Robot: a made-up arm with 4 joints.
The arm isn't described. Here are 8 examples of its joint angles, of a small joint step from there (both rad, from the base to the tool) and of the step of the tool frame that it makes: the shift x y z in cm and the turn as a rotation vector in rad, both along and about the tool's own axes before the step.
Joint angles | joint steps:
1: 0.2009 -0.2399 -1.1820 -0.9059 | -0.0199 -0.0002 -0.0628 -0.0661
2: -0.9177 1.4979 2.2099 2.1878 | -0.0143 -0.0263 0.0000 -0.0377
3: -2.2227 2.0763 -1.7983 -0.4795 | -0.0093 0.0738 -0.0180 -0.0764
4: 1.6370 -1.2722 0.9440 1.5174 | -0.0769 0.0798 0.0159 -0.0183
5: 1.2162 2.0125 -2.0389 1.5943 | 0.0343 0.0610 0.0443 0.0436
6: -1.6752 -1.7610 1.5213 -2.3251 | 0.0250 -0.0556 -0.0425 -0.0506
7: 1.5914 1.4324 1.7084 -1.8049 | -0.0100 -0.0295 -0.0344 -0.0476
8: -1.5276 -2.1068 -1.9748 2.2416 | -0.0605 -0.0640 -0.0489 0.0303
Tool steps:
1: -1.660 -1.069 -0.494 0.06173 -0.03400 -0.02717
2: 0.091 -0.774 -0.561 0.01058 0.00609 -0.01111
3: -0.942 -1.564 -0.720 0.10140 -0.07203 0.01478
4: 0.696 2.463 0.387 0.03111 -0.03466 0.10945
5: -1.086 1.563 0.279 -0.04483 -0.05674 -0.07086
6: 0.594 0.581 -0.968 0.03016 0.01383 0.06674
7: -0.337 0.067 -0.237 0.03424 -0.02462 0.03556
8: 1.164 2.413 1.043 -0.10328 0.03957 0.08023
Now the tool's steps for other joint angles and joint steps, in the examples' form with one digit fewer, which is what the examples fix.
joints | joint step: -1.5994 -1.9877 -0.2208 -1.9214 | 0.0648 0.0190 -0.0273 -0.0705
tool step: 0.61 0.58 -1.82 0.0658 0.0219 0.0583
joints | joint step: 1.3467 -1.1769 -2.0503 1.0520 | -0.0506 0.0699 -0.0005 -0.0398
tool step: -1.49 0.40 -1.10 0.0312 -0.0603 -0.0609
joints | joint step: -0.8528 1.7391 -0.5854 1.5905 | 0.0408 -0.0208 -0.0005 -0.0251
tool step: 0.04 0.93 0.06 0.0202 -0.0062 0.0450
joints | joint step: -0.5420 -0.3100 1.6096 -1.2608 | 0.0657 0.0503 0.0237 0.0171
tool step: -3.02 0.84 0.58 -0.0330 -0.0214 -0.0609
